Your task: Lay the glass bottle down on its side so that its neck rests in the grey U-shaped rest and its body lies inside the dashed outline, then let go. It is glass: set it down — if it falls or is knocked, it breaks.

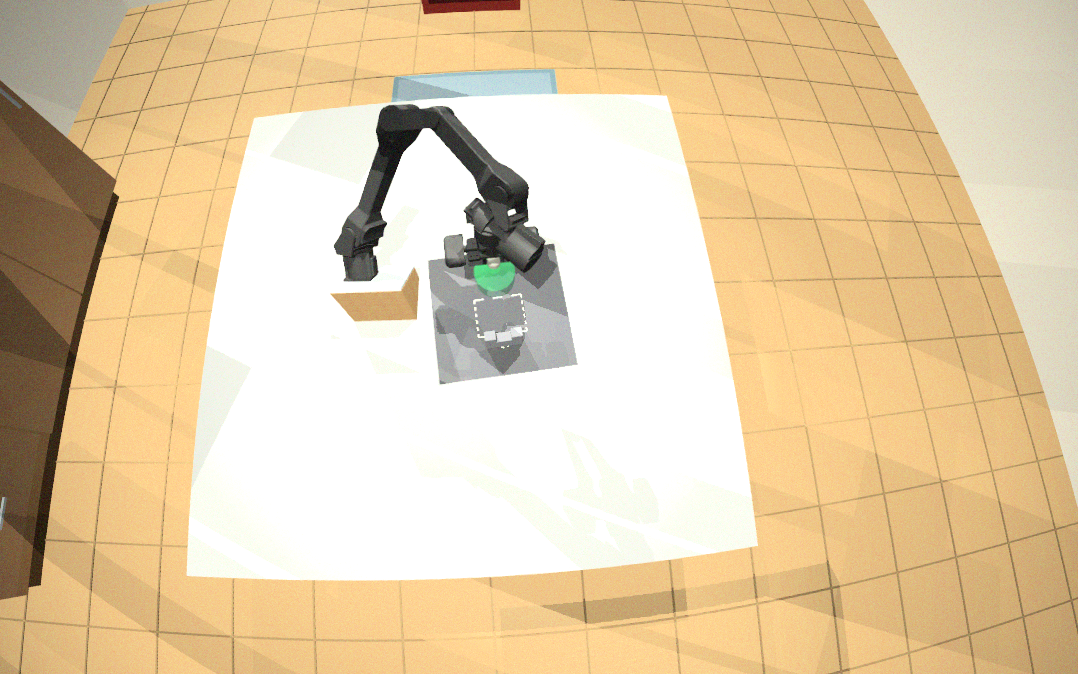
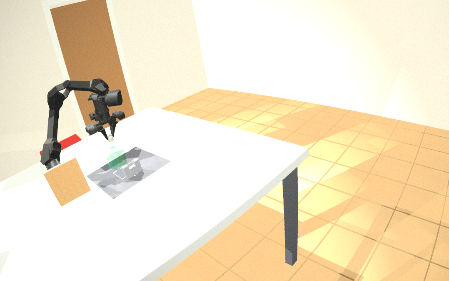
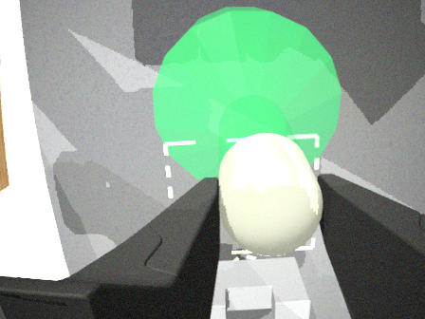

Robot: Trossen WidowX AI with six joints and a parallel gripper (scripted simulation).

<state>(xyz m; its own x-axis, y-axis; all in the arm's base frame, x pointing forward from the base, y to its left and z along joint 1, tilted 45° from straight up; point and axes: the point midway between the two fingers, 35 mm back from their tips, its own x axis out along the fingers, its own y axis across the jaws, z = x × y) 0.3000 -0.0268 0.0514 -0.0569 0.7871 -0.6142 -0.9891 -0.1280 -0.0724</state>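
My gripper tip is 50 mm above the green glass bottle and 10 mm to the right of it. Also, from my gripper tip: dark grey mat: 150 mm below, 50 mm to the right, 10 mm ahead.
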